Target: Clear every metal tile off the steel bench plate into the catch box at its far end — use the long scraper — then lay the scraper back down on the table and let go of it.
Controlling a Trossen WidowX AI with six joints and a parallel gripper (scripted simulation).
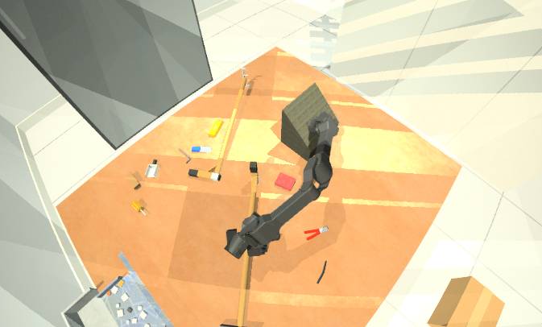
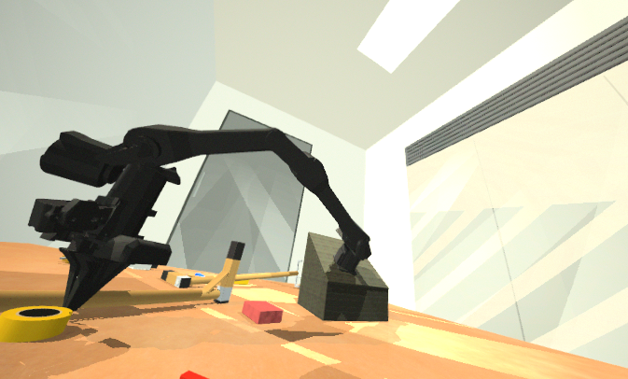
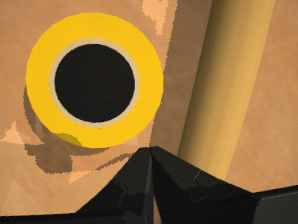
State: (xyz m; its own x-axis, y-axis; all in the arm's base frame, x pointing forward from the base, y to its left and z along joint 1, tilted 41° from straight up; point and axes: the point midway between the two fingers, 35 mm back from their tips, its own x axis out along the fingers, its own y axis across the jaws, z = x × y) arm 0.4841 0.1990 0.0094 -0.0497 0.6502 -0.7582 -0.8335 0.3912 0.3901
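Right now the yellow tape roll is 4 cm to the left of my gripper tip. The rest, counted from my gripper tip: red clip: 21 cm behind, 15 cm to the left, 1 cm below; then red block: 26 cm behind, 10 cm to the right; then long scraper: 3 cm ahead, 5 cm above.
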